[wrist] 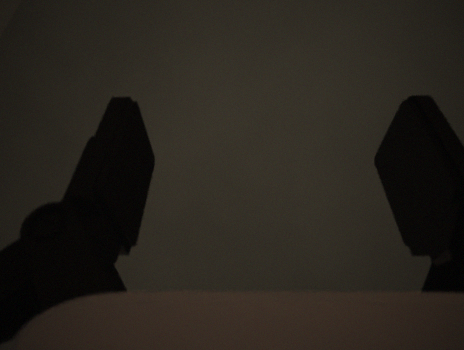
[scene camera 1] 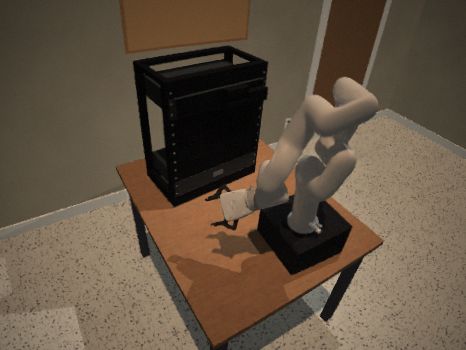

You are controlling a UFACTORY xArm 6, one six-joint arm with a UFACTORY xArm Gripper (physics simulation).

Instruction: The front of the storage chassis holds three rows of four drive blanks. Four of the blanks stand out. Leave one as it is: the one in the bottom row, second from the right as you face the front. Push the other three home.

Labels:
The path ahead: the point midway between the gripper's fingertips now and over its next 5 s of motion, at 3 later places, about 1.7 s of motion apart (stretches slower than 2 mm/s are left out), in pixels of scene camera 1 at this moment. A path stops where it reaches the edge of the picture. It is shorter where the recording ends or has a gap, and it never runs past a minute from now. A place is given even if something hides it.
The gripper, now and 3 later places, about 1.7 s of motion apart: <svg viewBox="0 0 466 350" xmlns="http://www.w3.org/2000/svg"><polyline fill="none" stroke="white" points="209,212 209,212 210,212 216,169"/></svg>

